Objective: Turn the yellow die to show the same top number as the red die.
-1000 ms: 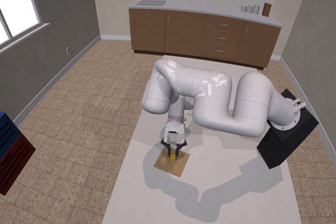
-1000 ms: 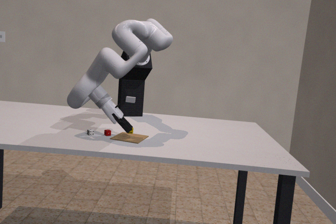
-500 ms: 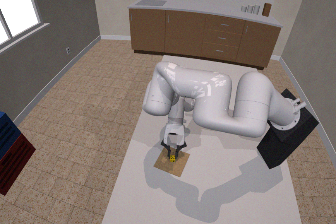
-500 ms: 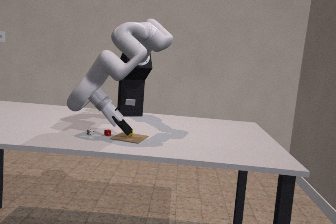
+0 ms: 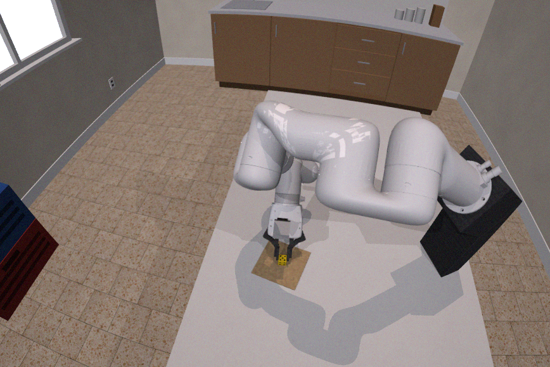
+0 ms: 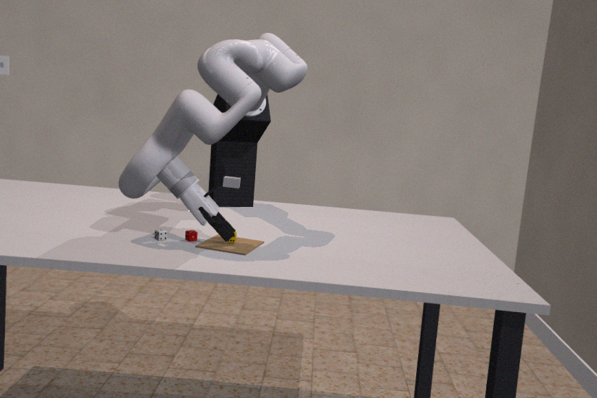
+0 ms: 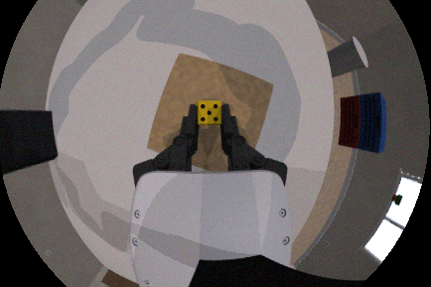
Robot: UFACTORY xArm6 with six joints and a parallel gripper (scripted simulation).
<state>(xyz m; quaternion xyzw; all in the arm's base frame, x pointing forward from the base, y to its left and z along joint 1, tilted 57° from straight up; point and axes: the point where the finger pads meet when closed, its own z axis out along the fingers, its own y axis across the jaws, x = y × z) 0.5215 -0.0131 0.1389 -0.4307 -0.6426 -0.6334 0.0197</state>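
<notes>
My hand is 2 cm to the right of the yellow die and 2 cm above it. From my hand the other things lie so: red die (1 cm behind, 10 cm to the right, 3 cm below); then mat (2 cm to the left, 4 cm below); then white die (1 cm ahead, 17 cm to the right, 3 cm below).
</notes>
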